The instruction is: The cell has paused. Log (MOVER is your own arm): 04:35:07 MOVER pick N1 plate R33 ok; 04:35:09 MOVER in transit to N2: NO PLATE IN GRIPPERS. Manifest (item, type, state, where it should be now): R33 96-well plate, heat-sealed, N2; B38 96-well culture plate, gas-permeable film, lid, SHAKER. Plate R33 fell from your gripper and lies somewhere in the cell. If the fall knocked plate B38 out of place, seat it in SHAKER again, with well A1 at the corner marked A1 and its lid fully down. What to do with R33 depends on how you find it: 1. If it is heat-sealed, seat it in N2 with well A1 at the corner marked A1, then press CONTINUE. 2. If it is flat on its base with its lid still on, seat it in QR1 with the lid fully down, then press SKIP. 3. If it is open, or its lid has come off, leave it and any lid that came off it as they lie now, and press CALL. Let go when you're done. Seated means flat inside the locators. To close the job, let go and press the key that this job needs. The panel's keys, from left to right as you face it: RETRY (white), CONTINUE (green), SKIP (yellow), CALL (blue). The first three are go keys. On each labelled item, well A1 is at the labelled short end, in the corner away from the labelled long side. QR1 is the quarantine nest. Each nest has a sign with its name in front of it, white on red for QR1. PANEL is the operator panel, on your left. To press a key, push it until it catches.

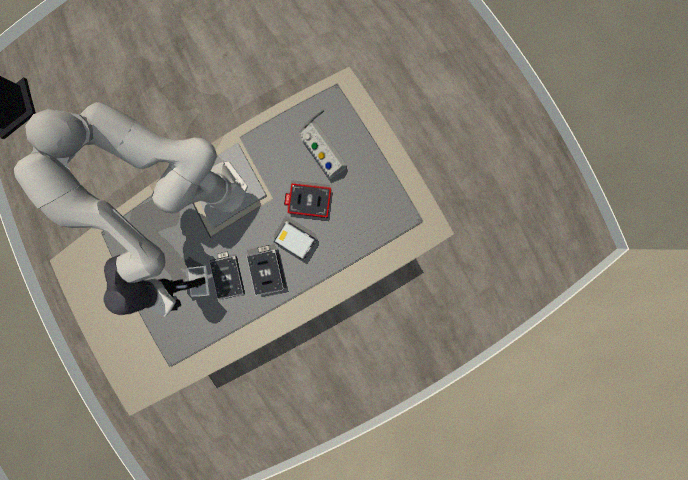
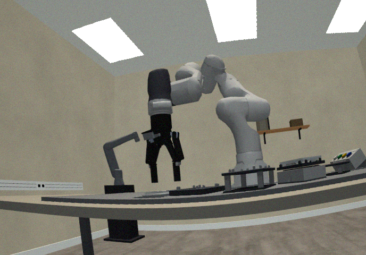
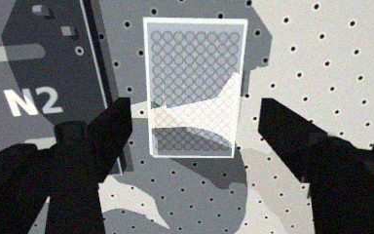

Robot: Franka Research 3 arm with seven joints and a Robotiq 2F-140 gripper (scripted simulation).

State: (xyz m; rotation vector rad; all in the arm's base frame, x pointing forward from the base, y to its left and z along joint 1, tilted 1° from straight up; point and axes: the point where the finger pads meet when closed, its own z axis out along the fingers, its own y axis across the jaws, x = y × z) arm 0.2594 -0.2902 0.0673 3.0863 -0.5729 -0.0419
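My gripper is now 1 cm short of the flat white plate and 6 cm above it. From my hand the other things lie so: QR1 nest 7 cm behind, 59 cm to the left, 3 cm below.
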